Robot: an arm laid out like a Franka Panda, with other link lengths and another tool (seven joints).
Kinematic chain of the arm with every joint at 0, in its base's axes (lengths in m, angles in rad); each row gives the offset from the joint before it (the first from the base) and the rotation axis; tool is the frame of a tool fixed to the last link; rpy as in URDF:
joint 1: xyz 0 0 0.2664 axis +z
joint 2: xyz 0 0 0 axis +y
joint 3: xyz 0 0 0.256 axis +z
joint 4: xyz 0.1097 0 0 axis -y
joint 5: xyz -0.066 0 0.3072 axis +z
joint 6: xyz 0 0 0 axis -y
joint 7: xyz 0.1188 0 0 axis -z
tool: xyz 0.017 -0.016 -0.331 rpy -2.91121 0 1.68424
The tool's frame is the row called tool.
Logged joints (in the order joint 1, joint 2, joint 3, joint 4, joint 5, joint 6, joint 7), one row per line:
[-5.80 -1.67 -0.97 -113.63 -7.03 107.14 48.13]
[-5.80 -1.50 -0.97 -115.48 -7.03 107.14 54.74]
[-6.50 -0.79 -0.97 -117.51 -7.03 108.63 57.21]
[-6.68 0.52 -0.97 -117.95 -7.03 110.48 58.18]
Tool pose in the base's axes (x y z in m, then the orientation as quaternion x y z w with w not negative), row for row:
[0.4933 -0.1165 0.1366 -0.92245 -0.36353 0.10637 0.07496]
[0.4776 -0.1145 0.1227 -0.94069 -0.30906 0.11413 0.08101]
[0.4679 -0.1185 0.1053 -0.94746 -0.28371 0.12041 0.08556]
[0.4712 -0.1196 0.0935 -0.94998 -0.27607 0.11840 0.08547]
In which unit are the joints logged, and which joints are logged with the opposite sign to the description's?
The joints are logged in degrees. Opposite sign: none.
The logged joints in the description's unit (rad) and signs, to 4 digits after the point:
[-0.1012 -0.0291 -0.0169 -1.9832 -0.1227 1.8699 0.8400]
[-0.1012 -0.0262 -0.0169 -2.0155 -0.1227 1.8699 0.9554]
[-0.1134 -0.0138 -0.0169 -2.0509 -0.1227 1.8960 0.9985]
[-0.1166 0.0091 -0.0169 -2.0586 -0.1227 1.9282 1.0154]

